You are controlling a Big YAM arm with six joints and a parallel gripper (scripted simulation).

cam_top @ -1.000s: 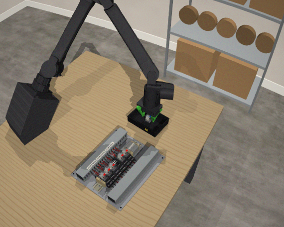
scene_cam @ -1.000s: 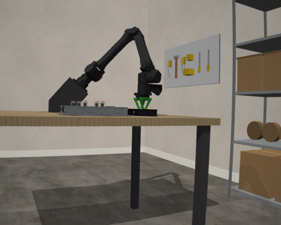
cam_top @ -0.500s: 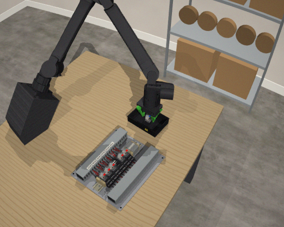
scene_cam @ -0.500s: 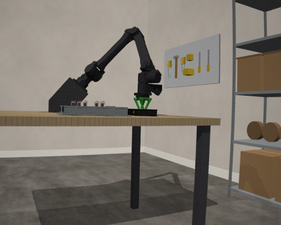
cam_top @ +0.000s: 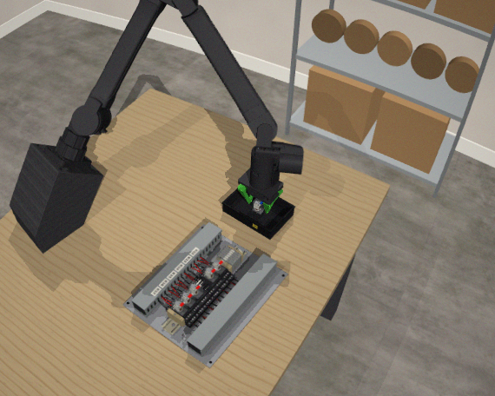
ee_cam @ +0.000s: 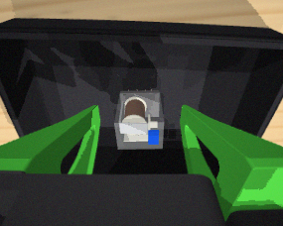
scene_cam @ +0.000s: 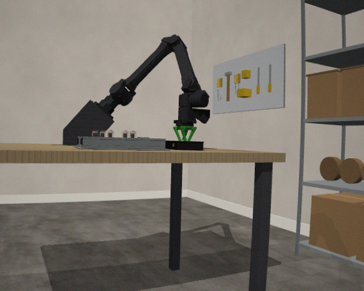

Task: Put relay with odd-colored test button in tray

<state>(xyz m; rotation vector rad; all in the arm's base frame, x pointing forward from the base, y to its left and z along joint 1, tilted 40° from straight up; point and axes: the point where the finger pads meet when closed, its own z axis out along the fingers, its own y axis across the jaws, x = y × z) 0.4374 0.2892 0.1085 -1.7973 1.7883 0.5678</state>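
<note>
My hand is right at the grey relay. From my hand the other things lie so: black tray 10 mm below.
</note>
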